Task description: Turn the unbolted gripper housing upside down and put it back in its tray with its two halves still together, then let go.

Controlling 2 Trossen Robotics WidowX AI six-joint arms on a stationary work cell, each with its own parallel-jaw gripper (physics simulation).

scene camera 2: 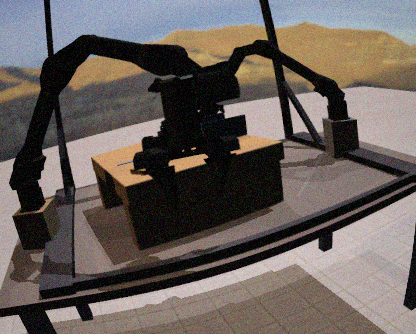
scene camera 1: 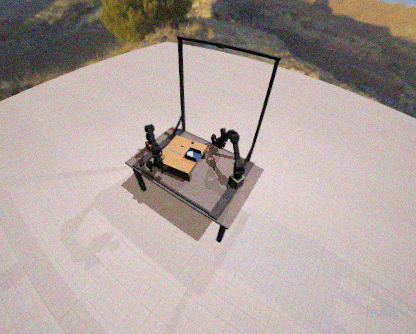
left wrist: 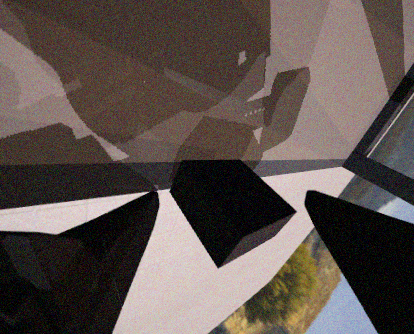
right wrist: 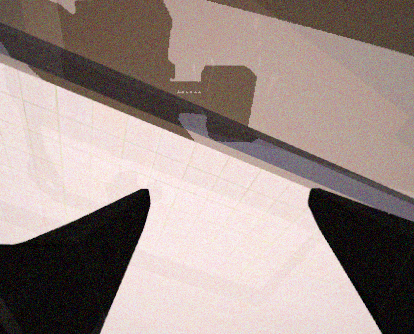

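Seen in the pictures: left gripper, fingertip midpoint: (scene camera 1: 214, 142) (left wrist: 231, 197); right gripper, fingertip midpoint: (scene camera 2: 198, 203) (scene camera 1: 156, 173) (right wrist: 228, 196); left arm's base, link origin: (scene camera 2: 339, 118) (scene camera 1: 237, 176); right arm's base, link origin: (scene camera 2: 33, 207).
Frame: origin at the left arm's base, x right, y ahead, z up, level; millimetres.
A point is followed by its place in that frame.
Observation:
A small dark-edged tray area with blue and white (scene camera 1: 193, 154) @(x -185, y 410, z 62 mm) shows on the wooden stand; housing details are too small to tell. A dark box-shaped block (left wrist: 220, 210) @(x 206, y 506, z -74 mm) shows between and beyond the left fingertips in the left wrist view; I cannot tell whether it is the housing. My left gripper (scene camera 1: 215, 140) @(x 208, y 536, z -89 mm) (left wrist: 231, 197) @(x 208, y 536, z -89 mm) is open, raised to the right of the stand, with nothing held. My right gripper (scene camera 1: 154, 165) @(x -538, y 469, z -6 mm) (scene camera 2: 196, 187) @(x -538, y 469, z -6 mm) (right wrist: 228, 196) @(x -538, y 469, z -6 mm) is open and empty at the stand's near left side. The tray is largely hidden behind the right arm in scene camera 2.
The wooden stand (scene camera 1: 175, 162) @(x -348, y 450, z 27 mm) (scene camera 2: 112, 160) @(x -234, y 679, z 27 mm) rests on the grey table (scene camera 1: 197, 192) @(x -330, y 148, z -117 mm) (scene camera 2: 300, 200) @(x -334, y 247, z -117 mm). A black frame (scene camera 1: 182, 85) @(x 79, y 930, z 469 mm) (scene camera 2: 275, 70) @(x 329, y 133, z 163 mm) rises at the table's far side. Small dark items lie on the stand's top. Shadows of the arms cross the table.

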